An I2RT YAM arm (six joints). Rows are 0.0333 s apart.
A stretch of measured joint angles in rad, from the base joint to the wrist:
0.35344, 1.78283, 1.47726, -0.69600, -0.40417, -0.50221
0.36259, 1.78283, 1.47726, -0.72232, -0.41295, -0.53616
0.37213, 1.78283, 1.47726, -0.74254, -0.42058, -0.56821
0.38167, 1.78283, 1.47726, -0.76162, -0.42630, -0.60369
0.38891, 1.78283, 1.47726, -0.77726, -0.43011, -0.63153
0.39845, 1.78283, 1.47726, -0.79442, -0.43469, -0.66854
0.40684, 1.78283, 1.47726, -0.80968, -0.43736, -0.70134
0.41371, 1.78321, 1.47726, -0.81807, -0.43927, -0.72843
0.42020, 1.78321, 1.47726, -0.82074, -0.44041, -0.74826
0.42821, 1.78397, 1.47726, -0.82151, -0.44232, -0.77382
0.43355, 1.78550, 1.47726, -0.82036, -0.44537, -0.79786
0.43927, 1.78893, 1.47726, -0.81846, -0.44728, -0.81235
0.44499, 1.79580, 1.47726, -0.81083, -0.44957, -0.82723
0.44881, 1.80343, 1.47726, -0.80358, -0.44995, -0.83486
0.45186, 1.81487, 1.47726, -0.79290, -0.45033, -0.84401
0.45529, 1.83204, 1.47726, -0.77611, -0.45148, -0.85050
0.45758, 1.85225, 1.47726, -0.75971, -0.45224, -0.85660
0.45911, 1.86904, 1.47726, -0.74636, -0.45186, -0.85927
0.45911, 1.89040, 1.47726, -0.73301, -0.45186, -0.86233
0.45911, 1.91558, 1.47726, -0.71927, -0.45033, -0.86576
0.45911, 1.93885, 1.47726, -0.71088, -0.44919, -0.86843
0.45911, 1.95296, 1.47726, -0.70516, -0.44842, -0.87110
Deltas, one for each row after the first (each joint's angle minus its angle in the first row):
0.00915, 0.00000, 0.00000, -0.02632, -0.00878, -0.03395
0.01869, 0.00000, 0.00000, -0.04654, -0.01641, -0.06600
0.02823, 0.00000, 0.00000, -0.06562, -0.02213, -0.10148
0.03547, 0.00000, 0.00000, -0.08126, -0.02594, -0.12932
0.04501, 0.00000, 0.00000, -0.09842, -0.03052, -0.16633
0.05340, 0.00000, 0.00000, -0.11368, -0.03319, -0.19913
0.06027, 0.00038, 0.00000, -0.12207, -0.03510, -0.22622
0.06676, 0.00038, 0.00000, -0.12474, -0.03624, -0.24605
0.07477, 0.00114, 0.00000, -0.12551, -0.03815, -0.27161
0.08011, 0.00267, 0.00000, -0.12436, -0.04120, -0.29565
0.08583, 0.00610, 0.00000, -0.12246, -0.04311, -0.31014
0.09155, 0.01297, 0.00000, -0.11483, -0.04540, -0.32502
0.09537, 0.02060, 0.00000, -0.10758, -0.04578, -0.33265
0.09842, 0.03204, 0.00000, -0.09690, -0.04616, -0.34180
0.10185, 0.04921, 0.00000, -0.08011, -0.04731, -0.34829
0.10414, 0.06942, 0.00000, -0.06371, -0.04807, -0.35439
0.10567, 0.08621, 0.00000, -0.05036, -0.04769, -0.35706
0.10567, 0.10757, 0.00000, -0.03701, -0.04769, -0.36012
0.10567, 0.13275, 0.00000, -0.02327, -0.04616, -0.36355
0.10567, 0.15602, 0.00000, -0.01488, -0.04502, -0.36622
0.10567, 0.17013, 0.00000, -0.00916, -0.04425, -0.36889

